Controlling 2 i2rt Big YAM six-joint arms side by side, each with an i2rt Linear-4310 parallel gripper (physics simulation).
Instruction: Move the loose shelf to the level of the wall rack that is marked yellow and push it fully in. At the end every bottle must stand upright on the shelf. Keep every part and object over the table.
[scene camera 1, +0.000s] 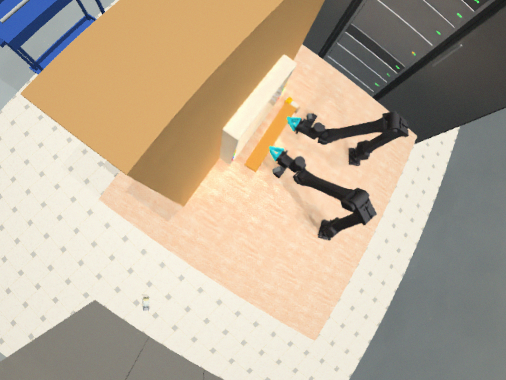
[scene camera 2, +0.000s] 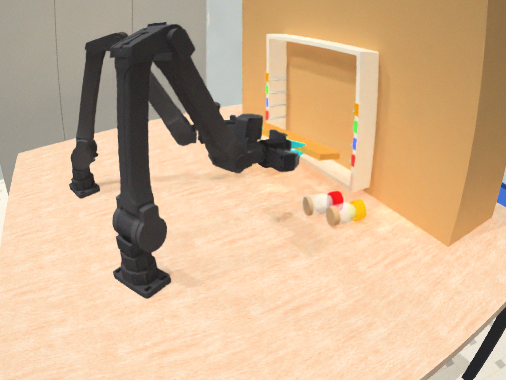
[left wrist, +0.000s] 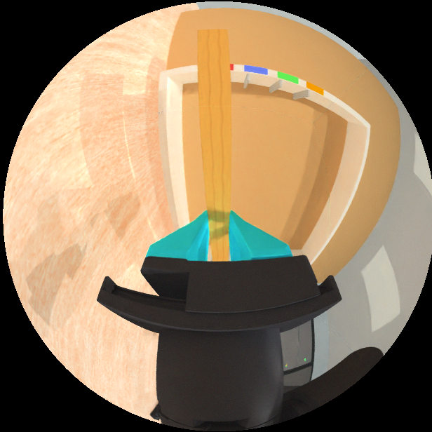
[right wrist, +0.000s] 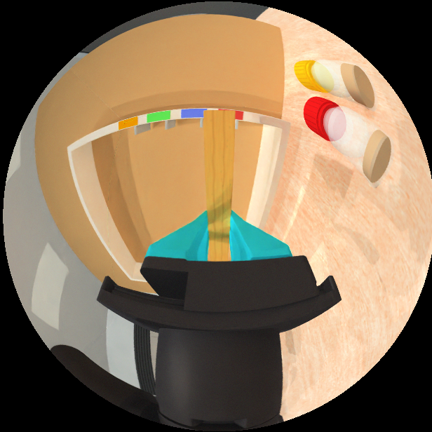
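The orange-brown shelf (scene camera 1: 264, 139) (scene camera 2: 322, 149) (left wrist: 214, 125) (right wrist: 219, 160) is held in front of the white wall rack (scene camera 1: 257, 102) (scene camera 2: 367, 120) (left wrist: 172, 130) (right wrist: 270, 165), near its lower marks. No bottles show on the shelf. The rack's orange-yellow mark (scene camera 2: 356, 109) (left wrist: 315, 88) (right wrist: 128, 123) is its top one. My left gripper (scene camera 1: 271, 149) (left wrist: 218, 215) and right gripper (scene camera 1: 289, 120) (scene camera 2: 303, 149) (right wrist: 219, 215) are shut on the shelf's near edge. The red-capped bottle (scene camera 2: 322, 203) (right wrist: 345, 127) and yellow-capped bottle (scene camera 2: 346, 214) (right wrist: 335, 82) lie sideways on the table.
A small pale object (scene camera 1: 145, 303), perhaps the white-capped bottle, shows over the floor beyond the table edge. The large brown block (scene camera 1: 165, 75) (scene camera 2: 430, 125) stands behind the rack. A dark server cabinet (scene camera 1: 450, 80) stands at the upper right in scene camera 1.
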